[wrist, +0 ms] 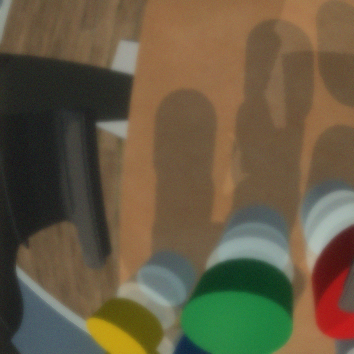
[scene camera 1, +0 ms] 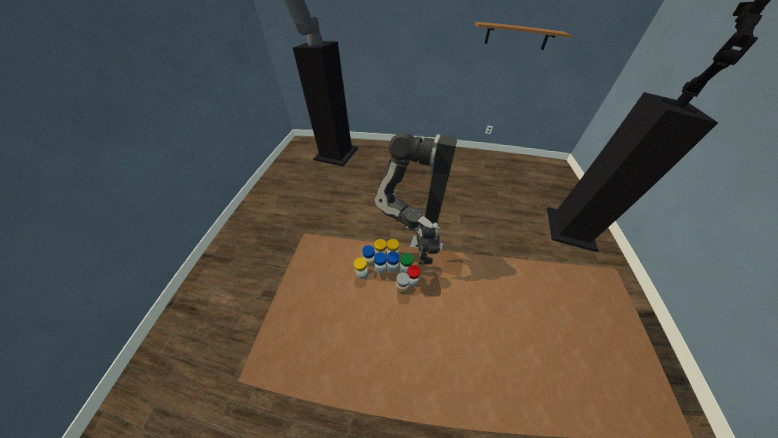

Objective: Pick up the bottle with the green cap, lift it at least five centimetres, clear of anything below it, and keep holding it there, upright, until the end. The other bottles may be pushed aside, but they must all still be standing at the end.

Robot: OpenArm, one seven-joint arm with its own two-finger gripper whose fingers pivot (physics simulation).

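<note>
The bottle with the green cap [scene camera 1: 406, 260] [wrist: 237, 320] stands upright in the group of bottles. The red-capped bottle [scene camera 1: 413, 273] [wrist: 332, 305] stands close by, on its front right in the scene view. My gripper [scene camera 1: 426, 257] [wrist: 221, 198] is open and empty, just right of the green cap in the scene view. In the wrist view one finger is at the left and the other's tip overlaps the red cap at the right edge; the green cap appears between them. The far finger is mostly out of the wrist view. Exact height above the caps is unclear.
A grey-capped bottle [scene camera 1: 402, 281] stands in front. Blue-capped bottles [scene camera 1: 393, 260] [scene camera 1: 380, 260] [scene camera 1: 368, 252] and yellow-capped bottles [scene camera 1: 380, 245] [scene camera 1: 393, 245] [scene camera 1: 360, 264] stand left and behind. All stand on the brown mat [scene camera 1: 489, 337] [wrist: 200, 50].
</note>
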